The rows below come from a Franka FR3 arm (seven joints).
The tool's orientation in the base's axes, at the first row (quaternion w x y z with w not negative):
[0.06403, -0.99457, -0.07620, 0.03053]
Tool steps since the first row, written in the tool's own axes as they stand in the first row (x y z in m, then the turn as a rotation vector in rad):
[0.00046, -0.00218, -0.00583, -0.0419, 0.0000, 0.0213]
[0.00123, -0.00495, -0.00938, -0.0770, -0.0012, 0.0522]
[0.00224, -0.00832, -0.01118, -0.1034, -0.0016, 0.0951]
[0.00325, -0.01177, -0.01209, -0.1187, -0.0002, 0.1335]
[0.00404, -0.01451, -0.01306, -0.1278, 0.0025, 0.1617]
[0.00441, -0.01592, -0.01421, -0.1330, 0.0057, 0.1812]
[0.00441, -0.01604, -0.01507, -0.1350, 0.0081, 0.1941]
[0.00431, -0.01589, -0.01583, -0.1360, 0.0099, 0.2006]
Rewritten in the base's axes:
[0.00054, 0.00149, 0.00604, -0.0428, -0.0039, -0.0190]
[0.00114, 0.00389, 0.00988, -0.0798, -0.0044, -0.0476]
[0.00177, 0.00713, 0.01205, -0.1089, -0.0028, -0.0887]
[0.00232, 0.01056, 0.01336, -0.1265, -0.0019, -0.1261]
[0.00276, 0.01325, 0.01464, -0.1371, -0.0025, -0.1539]
[0.00300, 0.01455, 0.01594, -0.1431, -0.0040, -0.1733]
[0.00304, 0.01456, 0.01681, -0.1457, -0.0051, -0.1863]
[0.00302, 0.01430, 0.01755, -0.1468, -0.0062, -0.1930]

